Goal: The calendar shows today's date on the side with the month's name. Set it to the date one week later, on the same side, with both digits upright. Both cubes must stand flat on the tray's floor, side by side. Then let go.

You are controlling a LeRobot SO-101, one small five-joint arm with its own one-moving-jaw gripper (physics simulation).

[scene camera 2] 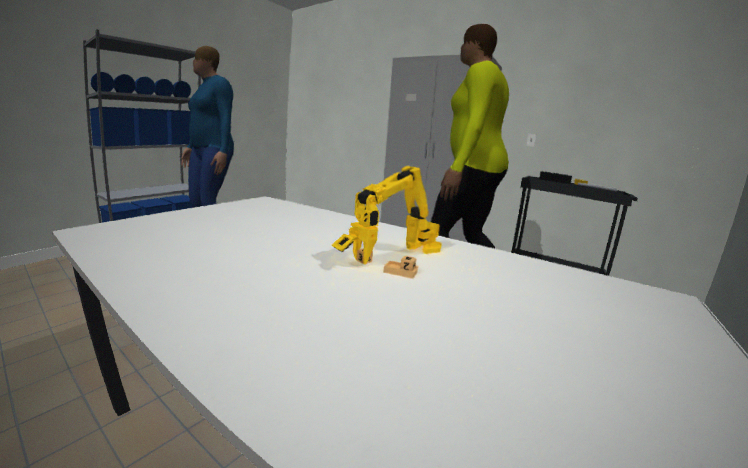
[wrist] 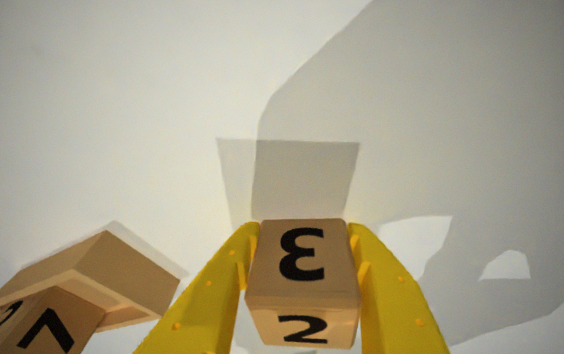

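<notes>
My gripper [scene camera 2: 362, 259] [wrist: 303, 226] is shut on a wooden number cube [wrist: 302, 291], with a jaw pressed on each side. In the wrist view, the cube's larger visible face shows a 3 turned upside down and the face below shows a 2. In scene camera 2 the jaws mostly hide it, low over the table beside the tray; whether it touches the table cannot be told. The wooden tray [scene camera 2: 390, 269] [wrist: 131, 270] holds the other cube [scene camera 2: 408, 263] [wrist: 76, 315] at its right end in scene camera 2, showing a 2. The wrist view shows a 7 on it, partly cut off.
The white table [scene camera 2: 353, 342] carries the arm's yellow base [scene camera 2: 421, 234], behind the tray. The arm's shadow falls left of the gripper in scene camera 2. Two people [scene camera 2: 210, 118] [scene camera 2: 481, 118], a shelf rack [scene camera 2: 98, 126] and a black cart [scene camera 2: 579, 189] stand beyond the table.
</notes>
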